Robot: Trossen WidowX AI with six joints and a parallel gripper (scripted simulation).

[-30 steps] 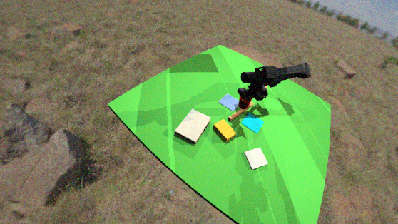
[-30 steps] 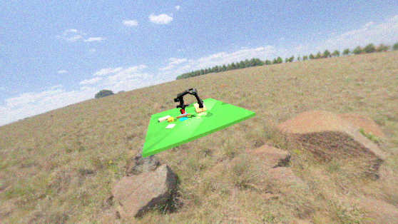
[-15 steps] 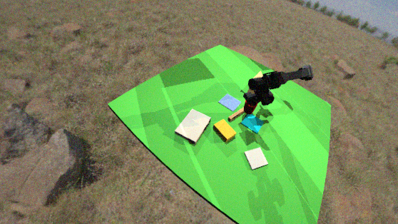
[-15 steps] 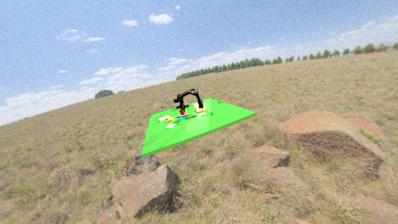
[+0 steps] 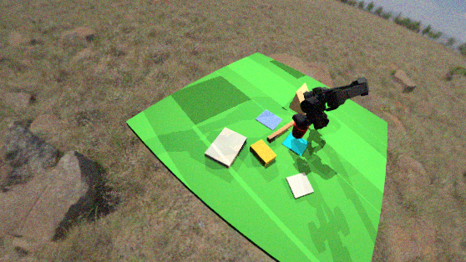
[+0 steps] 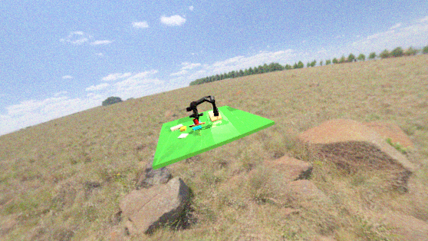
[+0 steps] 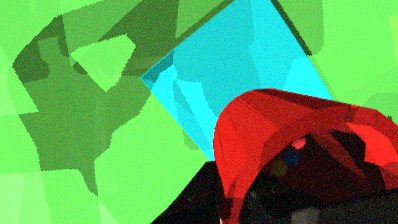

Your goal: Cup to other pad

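Now: gripper tip 3 cm short of the bright cyan pad, 1 cm to the right of it and 9 cm above it. Round my gripper tip: wooden stick: 2 cm ahead, 9 cm to the right, 8 cm below; then red cup: 3 cm ahead, 2 cm to the right; then pale blue pad: 1 cm ahead, 19 cm to the right, 9 cm below.
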